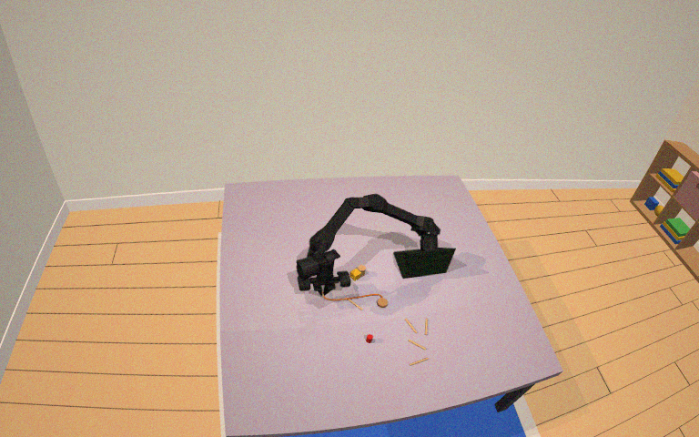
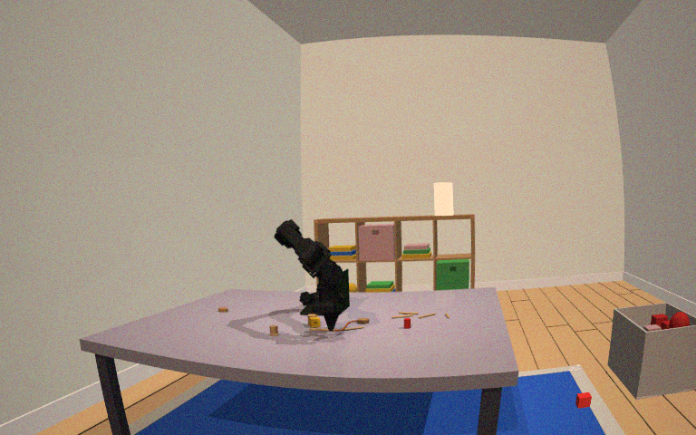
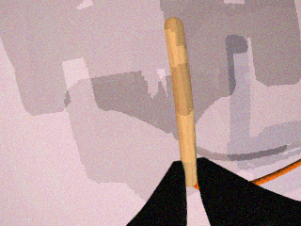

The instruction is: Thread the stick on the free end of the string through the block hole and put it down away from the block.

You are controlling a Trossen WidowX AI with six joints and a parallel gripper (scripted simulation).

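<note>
My gripper tip is 150 mm past the yellow block, 80 mm to the left of it and 10 mm above it. The rest, counted from my gripper tip: wooden cylinder (180 mm behind, 100 mm to the right, 10 mm below); red piece (120 mm behind, 220 mm to the left, 10 mm below).
</note>
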